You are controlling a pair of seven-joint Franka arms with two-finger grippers.
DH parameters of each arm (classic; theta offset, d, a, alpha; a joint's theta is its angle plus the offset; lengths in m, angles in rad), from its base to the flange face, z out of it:
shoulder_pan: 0 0.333 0 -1.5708
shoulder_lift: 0 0 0 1.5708
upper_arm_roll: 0 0.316 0.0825 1.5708
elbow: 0 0 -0.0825 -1.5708
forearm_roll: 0 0.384 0 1.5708
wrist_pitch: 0 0 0.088 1.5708
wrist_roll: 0 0.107 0 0
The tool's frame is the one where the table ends.
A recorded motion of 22 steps. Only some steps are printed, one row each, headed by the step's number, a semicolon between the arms.
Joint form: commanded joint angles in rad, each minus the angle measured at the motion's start. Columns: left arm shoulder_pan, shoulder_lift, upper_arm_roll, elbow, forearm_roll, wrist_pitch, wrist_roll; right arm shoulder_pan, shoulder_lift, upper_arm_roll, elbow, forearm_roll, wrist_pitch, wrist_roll.
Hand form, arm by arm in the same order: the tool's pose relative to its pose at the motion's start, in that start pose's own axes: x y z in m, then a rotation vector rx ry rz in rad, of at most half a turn. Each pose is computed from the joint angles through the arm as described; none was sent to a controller.
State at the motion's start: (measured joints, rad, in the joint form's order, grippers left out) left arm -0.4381 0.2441 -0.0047 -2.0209 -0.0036 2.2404 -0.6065; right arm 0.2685 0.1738 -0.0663 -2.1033 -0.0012 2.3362 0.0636
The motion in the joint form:
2: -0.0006 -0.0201 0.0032 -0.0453 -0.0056 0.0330 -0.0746; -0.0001 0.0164 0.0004 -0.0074 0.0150 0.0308 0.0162
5: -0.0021 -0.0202 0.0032 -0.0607 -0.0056 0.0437 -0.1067; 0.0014 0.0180 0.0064 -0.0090 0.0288 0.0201 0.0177
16: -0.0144 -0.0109 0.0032 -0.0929 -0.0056 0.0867 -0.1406; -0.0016 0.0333 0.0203 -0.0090 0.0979 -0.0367 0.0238
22: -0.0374 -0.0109 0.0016 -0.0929 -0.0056 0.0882 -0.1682; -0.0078 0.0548 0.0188 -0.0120 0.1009 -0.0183 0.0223
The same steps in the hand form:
2: -0.0070 -0.0066 0.0052 -0.0075 0.0042 -0.0808; 0.0004 -0.0005 0.0098 0.0101 0.0063 0.0263
5: -0.0103 -0.0078 0.0109 -0.0046 0.0005 -0.1115; -0.0016 -0.0049 0.0123 0.0202 -0.0084 0.0302
16: -0.0185 -0.0051 0.0263 -0.0051 0.0018 -0.1334; -0.0091 -0.0122 0.0257 0.0666 -0.0849 0.0731
22: -0.0267 0.0063 0.0262 -0.0059 0.0029 -0.1364; -0.0089 -0.0078 0.0377 0.0654 -0.0906 0.0827

